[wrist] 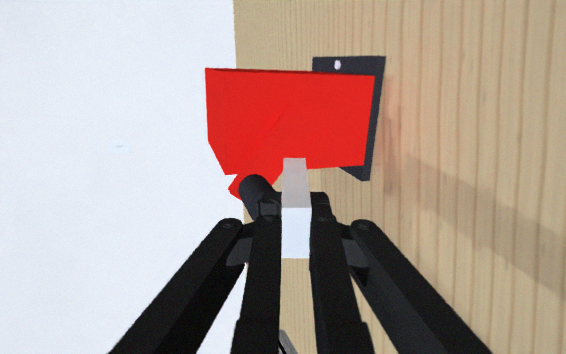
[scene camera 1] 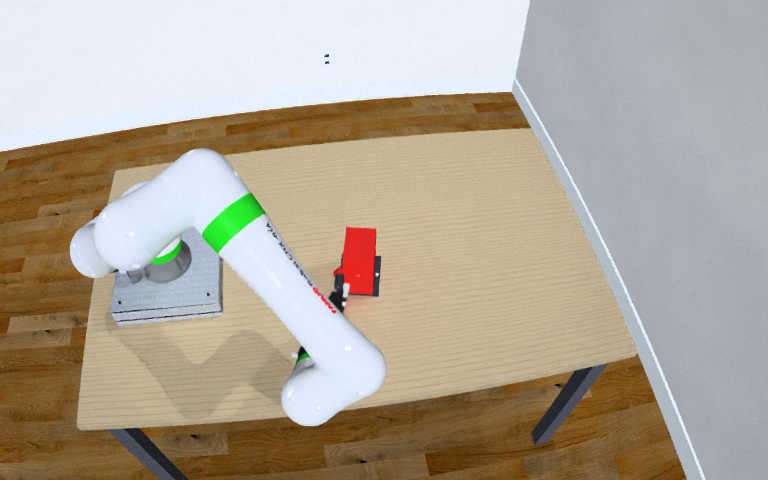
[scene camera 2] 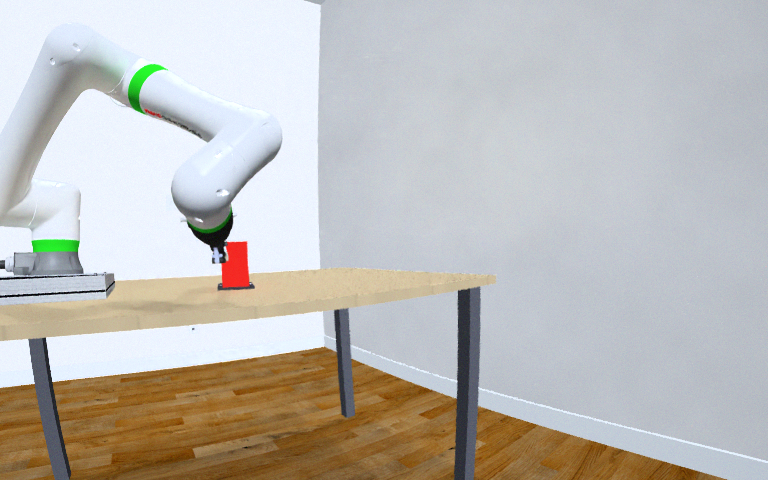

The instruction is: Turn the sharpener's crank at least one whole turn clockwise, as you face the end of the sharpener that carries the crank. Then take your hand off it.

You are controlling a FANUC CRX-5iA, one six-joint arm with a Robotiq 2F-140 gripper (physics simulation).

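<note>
The sharpener, a red block, stands upright on a dark base plate. Its red crank arm slants across the end face in the wrist view, and its outer end juts past the block's edge on the robot-base side. The dark crank knob sits at that outer end. My gripper is shut with nothing between the fingers. Its pale fingertips are right beside the knob; whether they touch it, I cannot tell.
The wooden table carries the sharpener and the robot's grey base block, on the left. The white arm reaches over the table's front part in scene camera 1. A grey wall stands on the right.
</note>
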